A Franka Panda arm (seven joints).
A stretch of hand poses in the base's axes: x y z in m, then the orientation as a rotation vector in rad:
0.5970 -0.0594 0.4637 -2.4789 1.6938 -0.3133
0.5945 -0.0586 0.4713 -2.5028 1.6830 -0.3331
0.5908 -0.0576 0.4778 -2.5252 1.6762 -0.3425
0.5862 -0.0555 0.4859 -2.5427 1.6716 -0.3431
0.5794 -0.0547 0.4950 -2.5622 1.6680 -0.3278
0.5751 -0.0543 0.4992 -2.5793 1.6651 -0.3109
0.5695 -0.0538 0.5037 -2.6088 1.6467 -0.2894
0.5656 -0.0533 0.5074 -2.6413 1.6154 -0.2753
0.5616 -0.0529 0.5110 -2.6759 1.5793 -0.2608
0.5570 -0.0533 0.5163 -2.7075 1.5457 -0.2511
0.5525 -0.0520 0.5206 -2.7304 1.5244 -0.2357
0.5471 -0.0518 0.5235 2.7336 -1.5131 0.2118
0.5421 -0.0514 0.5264 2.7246 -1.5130 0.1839
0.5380 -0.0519 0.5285 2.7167 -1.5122 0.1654
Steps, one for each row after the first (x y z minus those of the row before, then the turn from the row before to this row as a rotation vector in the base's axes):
-0.0025 0.0008 0.0076 -0.0214 -0.0010 0.0123
-0.0037 0.0010 0.0065 -0.0173 0.0048 0.0098
-0.0046 0.0021 0.0081 -0.0108 0.0072 0.0074
-0.0068 0.0008 0.0091 -0.0055 0.0163 0.0079
-0.0043 0.0004 0.0042 -0.0036 0.0160 0.0068
-0.0056 0.0005 0.0045 -0.0048 0.0200 0.0193
-0.0039 0.0005 0.0037 -0.0056 0.0143 0.0274
-0.0040 0.0004 0.0036 -0.0058 0.0145 0.0305
-0.0046 -0.0004 0.0053 -0.0071 0.0116 0.0279
-0.0045 0.0013 0.0043 -0.0034 0.0136 0.0184
-0.0054 0.0002 0.0029 -0.0067 0.0210 0.0061
-0.0050 0.0004 0.0029 0.0002 0.0199 -0.0035
-0.0041 -0.0005 0.0021 -0.0015 0.0141 -0.0026

